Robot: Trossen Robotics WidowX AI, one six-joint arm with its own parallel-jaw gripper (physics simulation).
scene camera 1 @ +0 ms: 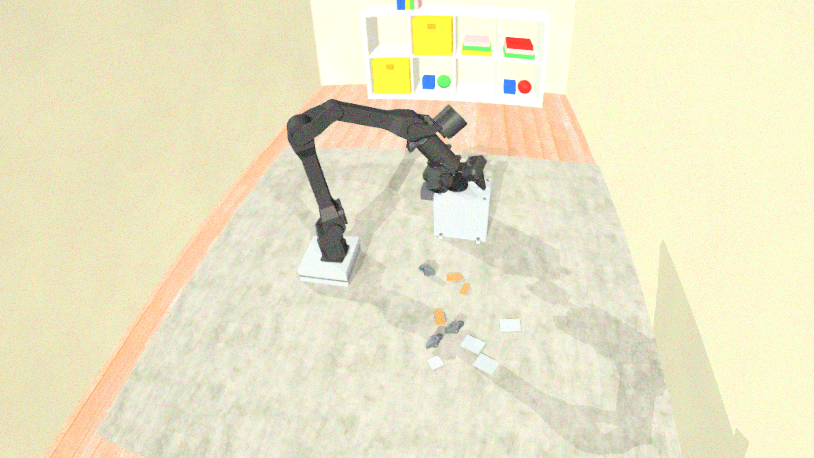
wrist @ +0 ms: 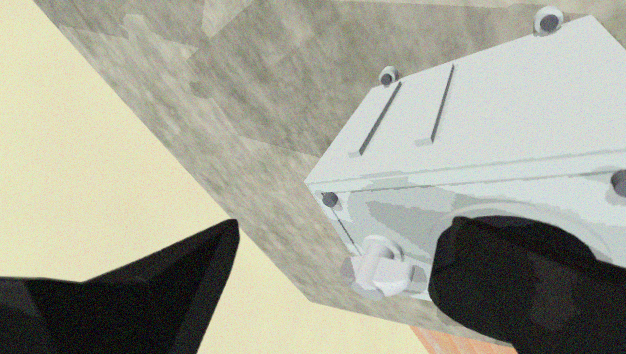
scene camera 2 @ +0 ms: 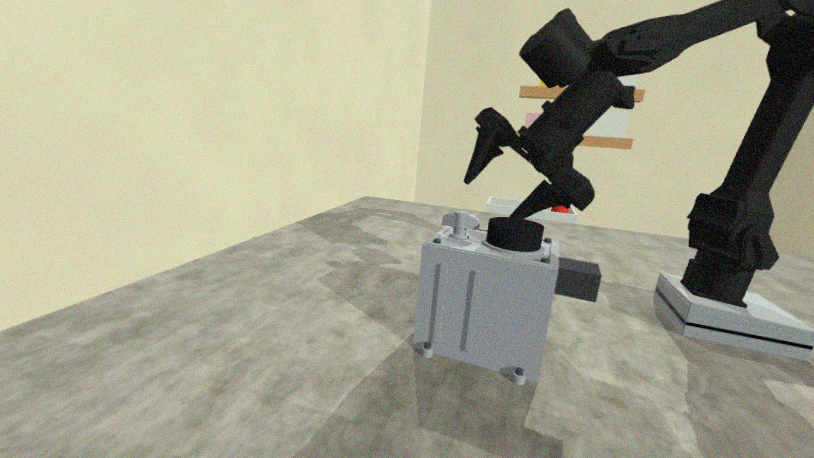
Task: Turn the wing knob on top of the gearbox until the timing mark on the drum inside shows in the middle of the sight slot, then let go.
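Seen in the pictures: gripper, between the fingertips: [scene camera 1: 471, 189] [wrist: 344, 228] [scene camera 2: 485, 202]; arm's base, origin of its link: [scene camera 1: 335, 253] [scene camera 2: 711, 294].
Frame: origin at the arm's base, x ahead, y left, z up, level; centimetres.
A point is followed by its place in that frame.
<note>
The pale grey gearbox [scene camera 1: 462, 216] {x 31.6, y 16.4, z 3.6 cm} [scene camera 2: 483, 307] {x 30.8, y 28.8, z 2.7 cm} [wrist: 510, 115] {x 27.9, y 16.9, z 5.7 cm} stands upright on the mat. Its light grey wing knob [scene camera 2: 461, 223] {x 35.4, y 23.6, z 10.8 cm} [wrist: 382, 272] {x 34.7, y 22.0, z 11.1 cm} is on top near one corner; my gripper hides it in scene camera 1. A black round cap [scene camera 2: 515, 234] {x 28.7, y 26.1, z 11.1 cm} stands on the top beside the knob. My gripper [scene camera 2: 490, 200] {x 33.7, y 16.7, z 12.5 cm} [wrist: 344, 228] {x 33.7, y 16.7, z 12.5 cm} is open and empty, tilted above the gearbox top. In scene camera 2 one fingertip overlaps the cap's top; whether it touches cannot be told. The other finger is higher, beyond the knob. I cannot make out the sight slot or timing mark.
A dark block [scene camera 1: 426, 191] {x 20.8, y 20.9, z 7.6 cm} [scene camera 2: 577, 279] {x 21.4, y 25.3, z 6.8 cm} sticks out from the gearbox's side. The arm's white base [scene camera 1: 325, 267] {x -0.9, y -5.3, z -0.2 cm} [scene camera 2: 734, 324] {x -0.8, y 6.9, z -1.6 cm} stands on the mat [scene camera 1: 256, 353] {x -10.5, y -32.5, z -4.8 cm}. Orange pieces [scene camera 1: 454, 277] {x 31.7, y 0.8, z -4.2 cm}, grey pieces [scene camera 1: 426, 269] {x 24.4, y 0.6, z -2.2 cm} and pale plates [scene camera 1: 510, 325] {x 47.1, y -12.5, z -4.6 cm} lie in front of the gearbox.
</note>
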